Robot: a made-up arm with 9 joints.
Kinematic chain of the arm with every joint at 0, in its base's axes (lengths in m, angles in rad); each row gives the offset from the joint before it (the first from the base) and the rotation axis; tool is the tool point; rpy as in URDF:
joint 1: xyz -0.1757 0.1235 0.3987 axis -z
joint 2: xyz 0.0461 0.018 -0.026 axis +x
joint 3: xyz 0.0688 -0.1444 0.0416 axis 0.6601 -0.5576 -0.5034
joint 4: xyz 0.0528 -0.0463 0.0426 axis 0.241 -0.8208 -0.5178
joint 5: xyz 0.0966 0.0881 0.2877 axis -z
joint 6: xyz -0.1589 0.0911 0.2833 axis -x
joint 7: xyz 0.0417 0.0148 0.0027 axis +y
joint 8: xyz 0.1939 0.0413 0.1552 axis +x
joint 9: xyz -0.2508 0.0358 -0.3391 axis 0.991 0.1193 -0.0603
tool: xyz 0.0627 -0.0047 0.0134 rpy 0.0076 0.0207 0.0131
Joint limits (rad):
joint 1: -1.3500..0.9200
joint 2: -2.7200..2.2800
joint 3: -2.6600..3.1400
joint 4: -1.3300..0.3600
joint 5: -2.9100..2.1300
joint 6: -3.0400..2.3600
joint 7: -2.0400..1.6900
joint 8: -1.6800..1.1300
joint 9: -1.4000..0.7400
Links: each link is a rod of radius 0.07 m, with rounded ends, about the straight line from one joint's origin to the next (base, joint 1, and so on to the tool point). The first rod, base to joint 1, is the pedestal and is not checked.
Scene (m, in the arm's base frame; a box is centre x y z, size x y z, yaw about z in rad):
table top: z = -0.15
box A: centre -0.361 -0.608 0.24 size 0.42 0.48 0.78 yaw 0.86
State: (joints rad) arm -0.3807 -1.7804 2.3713 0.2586 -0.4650 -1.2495 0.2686 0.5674 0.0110
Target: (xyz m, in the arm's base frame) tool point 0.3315 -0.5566 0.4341
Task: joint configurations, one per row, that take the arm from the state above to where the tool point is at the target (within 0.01 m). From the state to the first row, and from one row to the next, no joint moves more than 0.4 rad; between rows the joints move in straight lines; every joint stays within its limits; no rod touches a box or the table.
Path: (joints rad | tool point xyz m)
1: -0.4221 -1.7255 2.2776 0.0878 -0.7465 -1.1905 0.2910 0.2154 0.0453 | -0.7496 -0.0669 0.3595
2: -0.4634 -1.6706 2.1839 -0.0830 -1.0281 -1.1315 0.3134 -0.1366 0.0797 | -0.6129 -0.0871 0.4591
3: -0.5048 -1.6158 2.0902 -0.2538 -1.3096 -1.0725 0.3357 -0.4887 0.1140 | -0.4778 -0.0846 0.6256
4: -0.5461 -1.5609 1.9965 -0.4246 -1.5911 -1.0135 0.3581 -0.8407 0.1483 | -0.3689 0.0080 0.8143
5: -0.8141 -1.4500 2.0303 -0.6540 -1.6300 -1.0518 0.6581 -0.7958 0.1123 | -0.2703 -0.0497 0.8706
6: -1.0820 -1.3390 2.0642 -0.8834 -1.6688 -1.0901 0.9582 -0.7509 0.0763 | -0.1532 -0.0467 0.9306
7: -1.3500 -1.2281 2.0980 -1.1128 -1.7077 -1.1283 1.2582 -0.7061 0.0404 | -0.0553 0.0270 0.9865
8: -1.3500 -1.2592 2.3064 -1.0117 -1.5682 -1.2980 1.0206 -0.3389 0.0276 | 0.0365 -0.2211 0.8879
9: -1.3500 -1.2902 2.5148 -0.9106 -1.4287 -1.4677 0.7830 0.0284 0.0149 | 0.0634 -0.4283 0.7470
10: -1.3500 -1.3213 2.7232 -0.8095 -1.2892 -1.6373 0.5455 0.3956 0.0022 | 0.0826 -0.5673 0.6316
11: -1.3500 -1.3523 2.9316 -0.7084 -1.1498 -1.8070 0.3079 0.7628 -0.0106 | 0.1687 -0.6228 0.5448
12: -1.3500 -1.3833 3.1400 -0.6073 -1.0103 -1.9767 0.0703 1.1300 -0.0233 | 0.3315 -0.5566 0.4341

